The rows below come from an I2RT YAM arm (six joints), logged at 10 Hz.
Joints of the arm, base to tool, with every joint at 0 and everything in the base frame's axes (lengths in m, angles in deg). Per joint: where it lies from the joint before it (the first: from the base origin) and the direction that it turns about. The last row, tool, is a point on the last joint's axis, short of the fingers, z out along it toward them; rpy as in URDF.
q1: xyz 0 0 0.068 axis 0 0 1
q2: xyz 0.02 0.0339 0.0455 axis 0 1 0
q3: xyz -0.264 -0.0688 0 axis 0 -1 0
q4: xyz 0.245 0.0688 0.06 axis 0 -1 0
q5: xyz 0.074 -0.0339 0.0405 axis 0 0 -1
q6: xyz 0.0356 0 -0.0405 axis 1 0 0
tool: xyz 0 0 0 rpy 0 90 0
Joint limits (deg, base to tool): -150..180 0..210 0..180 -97..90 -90..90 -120..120
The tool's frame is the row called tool.
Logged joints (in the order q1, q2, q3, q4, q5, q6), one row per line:
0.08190, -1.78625, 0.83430, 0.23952, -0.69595, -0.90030
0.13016, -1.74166, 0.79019, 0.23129, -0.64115, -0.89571
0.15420, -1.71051, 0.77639, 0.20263, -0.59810, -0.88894
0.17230, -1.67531, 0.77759, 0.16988, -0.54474, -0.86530
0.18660, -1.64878, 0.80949, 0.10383, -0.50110, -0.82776
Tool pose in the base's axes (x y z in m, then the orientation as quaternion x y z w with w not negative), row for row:
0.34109, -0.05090, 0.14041, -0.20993, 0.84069, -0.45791, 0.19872
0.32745, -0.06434, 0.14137, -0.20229, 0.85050, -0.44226, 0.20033
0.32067, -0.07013, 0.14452, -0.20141, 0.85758, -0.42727, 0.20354
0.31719, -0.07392, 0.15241, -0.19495, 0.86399, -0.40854, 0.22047
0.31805, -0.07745, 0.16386, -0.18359, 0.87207, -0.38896, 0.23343
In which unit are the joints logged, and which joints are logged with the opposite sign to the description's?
The joints are logged in radians. Opposite sign: q1, q2, q5.
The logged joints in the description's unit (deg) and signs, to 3 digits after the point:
-4.693, 102.345, 47.802, 13.723, 39.875, -51.583
-7.458, 99.790, 45.275, 13.252, 36.735, -51.320
-8.835, 98.005, 44.484, 11.610, 34.269, -50.933
-9.872, 95.988, 44.553, 9.733, 31.211, -49.578
-10.691, 94.468, 46.380, 5.949, 28.711, -47.427

